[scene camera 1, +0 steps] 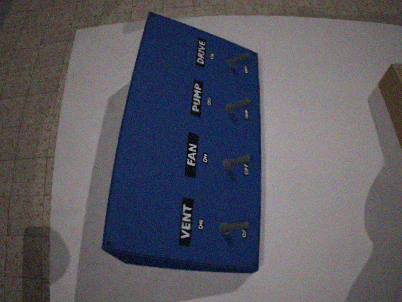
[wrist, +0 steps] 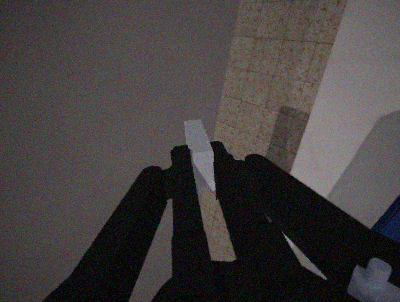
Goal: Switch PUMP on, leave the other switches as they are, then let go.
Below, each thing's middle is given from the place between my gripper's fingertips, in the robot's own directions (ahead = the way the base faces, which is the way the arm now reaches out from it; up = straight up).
Scene:
My hand is 27 cm past the blue switch panel (scene camera 1: pixel 172 191), 12 cm to the right of it and 32 cm above it.

